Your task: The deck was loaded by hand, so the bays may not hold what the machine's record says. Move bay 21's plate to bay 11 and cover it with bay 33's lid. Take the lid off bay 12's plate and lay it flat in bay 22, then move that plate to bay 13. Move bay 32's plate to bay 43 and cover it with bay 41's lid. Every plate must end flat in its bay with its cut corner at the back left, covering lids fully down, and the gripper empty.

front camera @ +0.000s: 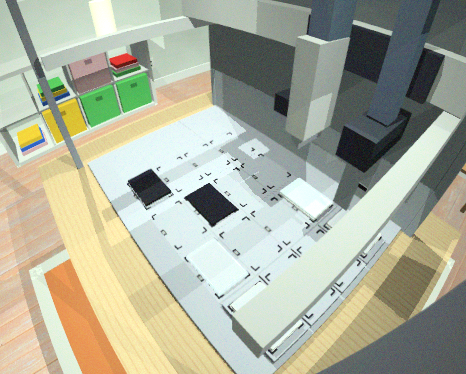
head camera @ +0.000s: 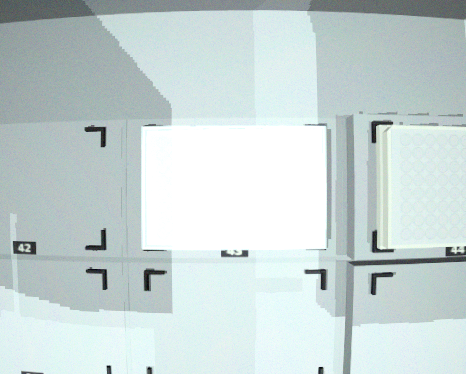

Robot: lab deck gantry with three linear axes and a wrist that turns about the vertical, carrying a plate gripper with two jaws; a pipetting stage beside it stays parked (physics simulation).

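Pixels of known places: gripper, fingertip midpoint: (front camera: 350,195); robot's base, origin of the base link: (front camera: 128,184).
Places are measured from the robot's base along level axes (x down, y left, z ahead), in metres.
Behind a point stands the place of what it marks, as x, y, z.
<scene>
A white rectangular piece (front camera: 306,198) {-0.014, 0.359, 0.396} (head camera: 234,187) {-0.014, 0.364, 0.392} lies flat in bay 43. Its top is overexposed, so lid seam and cut corner cannot be told. A black-topped plate (front camera: 149,187) {-0.017, 0.042, 0.074} stands at the front left, apparently bay 11, with pale edges under its black top. A flat black lid (front camera: 211,204) {-0.008, 0.147, 0.237} lies in what looks like bay 22. A white plate (front camera: 217,267) {-0.014, 0.039, 0.401} lies flat in what looks like bay 13. My gripper (front camera: 355,192) {-0.160, 0.319, 0.522} hangs raised right of bay 43, jaws apart, with nothing seen between them; the far jaw is partly indistinct.
A cream plate (head camera: 425,187) {-0.029, 0.363, 0.520} with faint wells sits in bay 44. A long pale beam (front camera: 350,230) {-0.400, 0.032, 0.619} crosses the right of the front view and hides part of the deck and further pale pieces. The pipetting stage (front camera: 317,90) stands beside my gripper. Shelves with bins are at the back left.
</scene>
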